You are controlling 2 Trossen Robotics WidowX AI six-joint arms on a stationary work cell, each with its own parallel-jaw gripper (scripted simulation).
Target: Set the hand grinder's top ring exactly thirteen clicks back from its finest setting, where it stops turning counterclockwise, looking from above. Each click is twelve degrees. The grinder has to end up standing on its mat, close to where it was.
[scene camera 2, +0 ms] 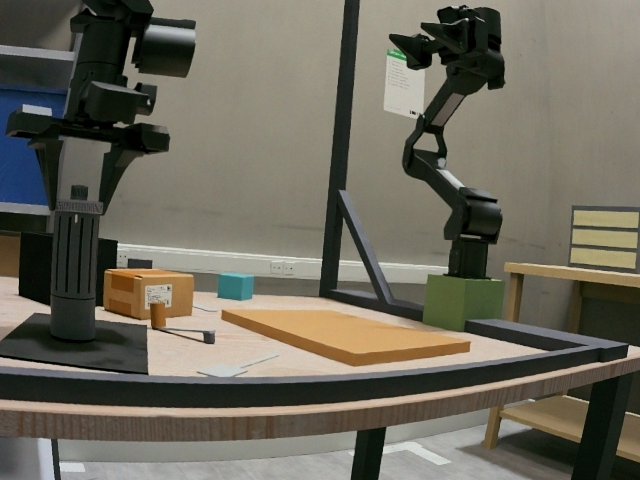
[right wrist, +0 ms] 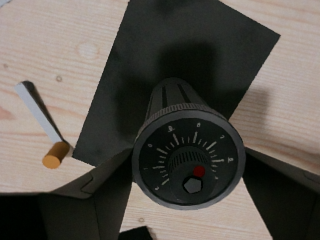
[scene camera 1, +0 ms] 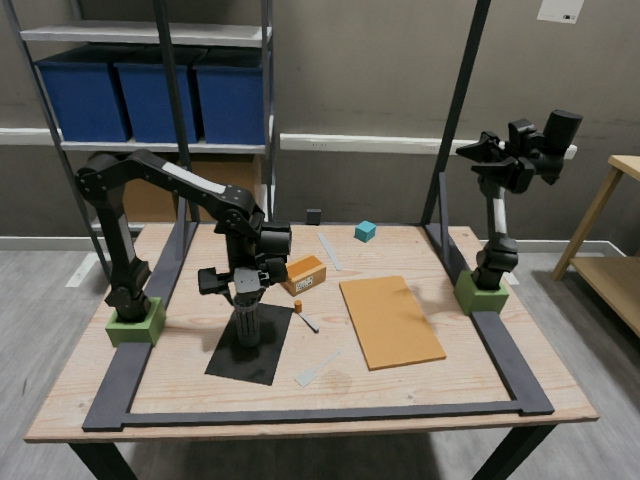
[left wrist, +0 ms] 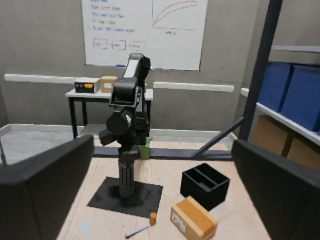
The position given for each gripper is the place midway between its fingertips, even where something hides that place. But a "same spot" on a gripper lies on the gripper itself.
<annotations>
The left gripper shows in scene camera 2 (404, 30), in scene camera 1 and in the left wrist view; in the right wrist view it is out of frame. The right gripper shows in scene camera 2, in the right wrist view, in scene camera 1 (245, 302) and in the left wrist view (126, 163). An orange board shows in scene camera 2 (356, 341) and in scene camera 1 (392, 331); in the right wrist view it is out of frame, in the left wrist view it is out of frame. One and the same spot on the left gripper: (left wrist: 46, 185) is (scene camera 1: 494, 163). One and the same spot on the right gripper: (right wrist: 99, 197) is (scene camera 2: 111, 171).
</annotations>
